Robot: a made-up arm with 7 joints. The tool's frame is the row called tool.
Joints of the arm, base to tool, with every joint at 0 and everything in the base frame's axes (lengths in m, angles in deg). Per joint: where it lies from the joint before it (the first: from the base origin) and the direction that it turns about. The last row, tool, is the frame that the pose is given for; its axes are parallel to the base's.
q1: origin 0 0 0 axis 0 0.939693 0.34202
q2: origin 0 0 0 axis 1 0 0
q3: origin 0 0 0 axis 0 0 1
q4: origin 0.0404 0 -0.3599 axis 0 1 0
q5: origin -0.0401 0 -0.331 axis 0 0 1
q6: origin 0 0 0 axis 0 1 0
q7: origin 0 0 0 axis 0 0 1
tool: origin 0 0 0
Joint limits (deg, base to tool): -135..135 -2.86..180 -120..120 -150..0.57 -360..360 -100..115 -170..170
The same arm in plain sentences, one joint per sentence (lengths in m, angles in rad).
The arm has seven revolute joints in a row. What follows holds with every joint at zero, and every direction is one of the base frame's. Joint 1 is mounted at the same point as the base frame's origin and rotates about the direction (0, 0.9397, 0.342), from -2.3562 to 2.3562 rad. Joint 2 is mounted at the same point as joint 1 and rotates about +x, from -0.0499 to 3.1416 rad. Joint 3 is mounted at the same point as joint 2 and rotates about +z, from -2.0944 to 2.0944 rad. Joint 4 is mounted 0.0404 m along +x and 0.3599 m along -z from joint 3 and rotates about +y, from -2.618 to 0.0099 rad. Joint 5 is mounted 0.0401 m along -x and 0.331 m along -z from joint 4 and rotates about +z, from -6.2832 to 6.2832 rad. Joint 6 is mounted at the same point as joint 5 and rotates about +y, from -1.7453 to 2.0071 rad. Joint 7 is mounted at the same point as joint 6 and rotates about +z, from -2.9671 to 2.9671 rad. The tool frame, which is the frame that the pose is given for, is mounted at the same point as joint 7; its axes are parallel to the base frame's.
